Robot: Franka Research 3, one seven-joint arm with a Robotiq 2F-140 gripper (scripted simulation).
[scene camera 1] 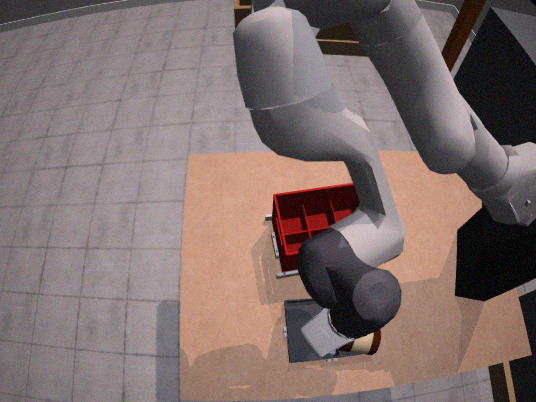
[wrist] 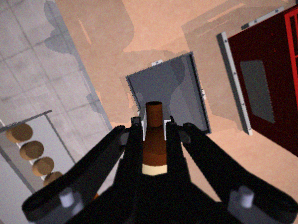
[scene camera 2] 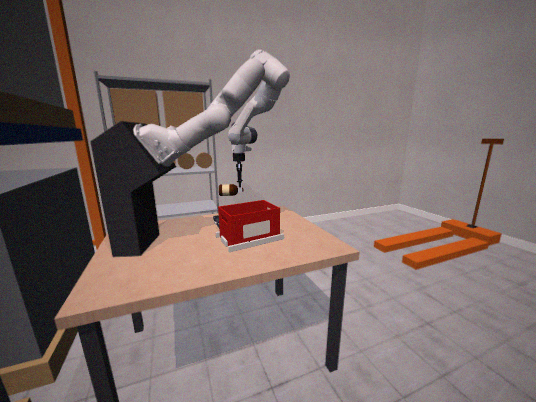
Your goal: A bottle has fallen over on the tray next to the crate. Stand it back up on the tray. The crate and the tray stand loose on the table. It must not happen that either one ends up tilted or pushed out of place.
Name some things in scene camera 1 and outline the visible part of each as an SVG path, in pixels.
A red crate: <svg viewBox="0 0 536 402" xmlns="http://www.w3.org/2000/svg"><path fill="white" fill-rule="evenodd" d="M353 183L273 194L272 225L282 272L297 270L298 251L303 241L327 230L329 226L352 214L358 208L360 201Z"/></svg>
A grey tray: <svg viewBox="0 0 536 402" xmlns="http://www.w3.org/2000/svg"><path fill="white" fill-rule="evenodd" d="M285 300L289 363L360 355L358 353L339 351L340 356L325 355L319 358L305 342L300 328L318 315L324 308L317 305L312 298Z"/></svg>
